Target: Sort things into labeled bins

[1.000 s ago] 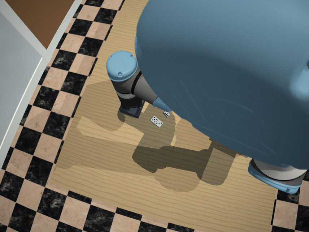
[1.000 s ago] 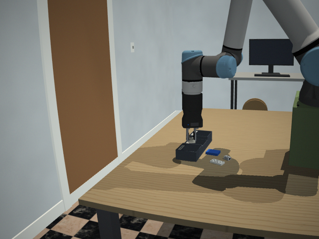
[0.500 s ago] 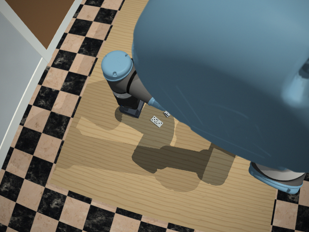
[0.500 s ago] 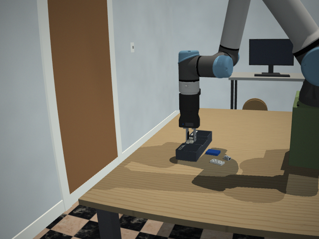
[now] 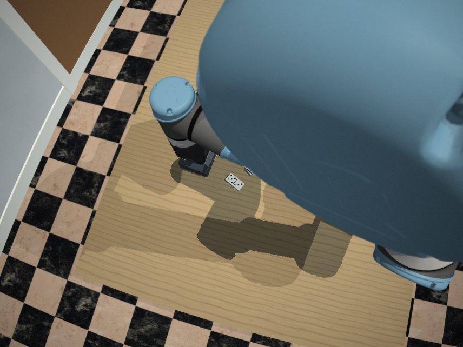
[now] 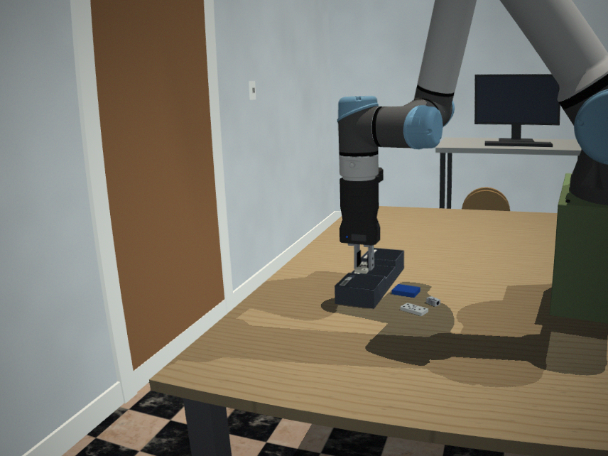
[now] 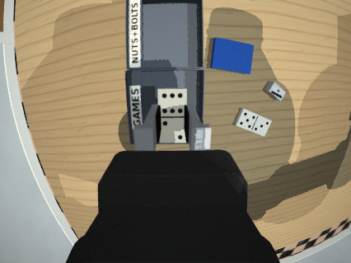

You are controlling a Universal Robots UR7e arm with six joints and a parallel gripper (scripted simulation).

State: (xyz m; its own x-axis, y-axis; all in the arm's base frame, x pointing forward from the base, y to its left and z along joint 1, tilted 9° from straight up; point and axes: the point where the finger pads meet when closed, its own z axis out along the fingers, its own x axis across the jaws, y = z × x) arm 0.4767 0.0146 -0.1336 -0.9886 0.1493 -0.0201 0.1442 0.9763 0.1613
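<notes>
The grey metal piece is 15 cm behind my hand, 8 cm below it and 1 cm to the left of it. The rest, counted from my hand: dark three-part bin: 8 cm to the right, 6 cm below; then orange battery: 17 cm to the right, 7 cm below; then blue flat block: 8 cm below, 8 cm behind, 5 cm to the right.
</notes>
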